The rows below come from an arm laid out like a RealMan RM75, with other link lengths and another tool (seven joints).
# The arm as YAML. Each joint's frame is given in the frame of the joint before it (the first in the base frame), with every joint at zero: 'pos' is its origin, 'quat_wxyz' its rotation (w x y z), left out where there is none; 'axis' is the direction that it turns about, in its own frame. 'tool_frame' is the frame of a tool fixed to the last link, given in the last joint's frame.
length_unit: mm
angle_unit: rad
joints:
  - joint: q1
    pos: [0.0, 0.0, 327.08]
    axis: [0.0, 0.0, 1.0]
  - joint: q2
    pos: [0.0, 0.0, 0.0]
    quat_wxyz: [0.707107, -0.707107, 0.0, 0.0]
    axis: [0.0, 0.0, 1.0]
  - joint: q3
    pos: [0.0, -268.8, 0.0]
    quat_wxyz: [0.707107, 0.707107, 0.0, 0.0]
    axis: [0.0, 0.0, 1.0]
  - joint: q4
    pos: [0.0, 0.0, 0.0]
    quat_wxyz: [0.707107, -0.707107, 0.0, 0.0]
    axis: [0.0, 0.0, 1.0]
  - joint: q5
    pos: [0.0, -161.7, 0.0]
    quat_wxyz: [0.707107, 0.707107, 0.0, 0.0]
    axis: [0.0, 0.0, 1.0]
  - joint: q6
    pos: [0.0, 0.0, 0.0]
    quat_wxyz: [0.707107, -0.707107, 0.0, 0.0]
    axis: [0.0, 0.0, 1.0]
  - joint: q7
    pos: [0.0, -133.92, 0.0]
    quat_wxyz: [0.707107, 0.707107, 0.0, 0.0]
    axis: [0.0, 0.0, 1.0]
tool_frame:
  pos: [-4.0, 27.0, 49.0]
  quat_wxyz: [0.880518, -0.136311, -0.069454, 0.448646]
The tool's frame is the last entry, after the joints.
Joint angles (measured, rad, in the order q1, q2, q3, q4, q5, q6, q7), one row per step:
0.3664, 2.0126, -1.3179, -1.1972, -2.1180, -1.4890, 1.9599
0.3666, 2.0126, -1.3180, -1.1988, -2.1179, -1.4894, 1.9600
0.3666, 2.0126, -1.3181, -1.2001, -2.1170, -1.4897, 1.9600
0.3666, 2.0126, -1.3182, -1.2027, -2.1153, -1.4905, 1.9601
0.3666, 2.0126, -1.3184, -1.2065, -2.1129, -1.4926, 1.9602
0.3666, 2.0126, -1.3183, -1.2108, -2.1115, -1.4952, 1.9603
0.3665, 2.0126, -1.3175, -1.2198, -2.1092, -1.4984, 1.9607
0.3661, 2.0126, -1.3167, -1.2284, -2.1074, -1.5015, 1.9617
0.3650, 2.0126, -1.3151, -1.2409, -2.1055, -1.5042, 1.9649
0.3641, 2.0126, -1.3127, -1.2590, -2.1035, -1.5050, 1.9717
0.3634, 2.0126, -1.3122, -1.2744, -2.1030, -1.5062, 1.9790
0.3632, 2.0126, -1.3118, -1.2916, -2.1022, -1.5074, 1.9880
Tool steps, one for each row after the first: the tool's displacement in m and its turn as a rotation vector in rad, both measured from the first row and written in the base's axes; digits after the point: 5 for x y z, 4 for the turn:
-0.00028, 0.00011, 0.00011, 0.0003, 0.0000, 0.0015
-0.00062, 0.00016, 0.00020, 0.0006, 0.0008, 0.0027
-0.00128, 0.00026, 0.00040, 0.0011, 0.0023, 0.0050
-0.00224, 0.00021, 0.00068, 0.0008, 0.0044, 0.0084
-0.00308, 0.00014, 0.00104, 0.0004, 0.0057, 0.0120
-0.00467, 0.00045, 0.00186, 0.0024, 0.0077, 0.0191
-0.00605, 0.00066, 0.00265, 0.0042, 0.0093, 0.0249
-0.00780, 0.00124, 0.00386, 0.0090, 0.0112, 0.0309
-0.01041, 0.00280, 0.00564, 0.0192, 0.0132, 0.0383
-0.01250, 0.00379, 0.00694, 0.0260, 0.0136, 0.0437
-0.01506, 0.00500, 0.00838, 0.0337, 0.0143, 0.0495

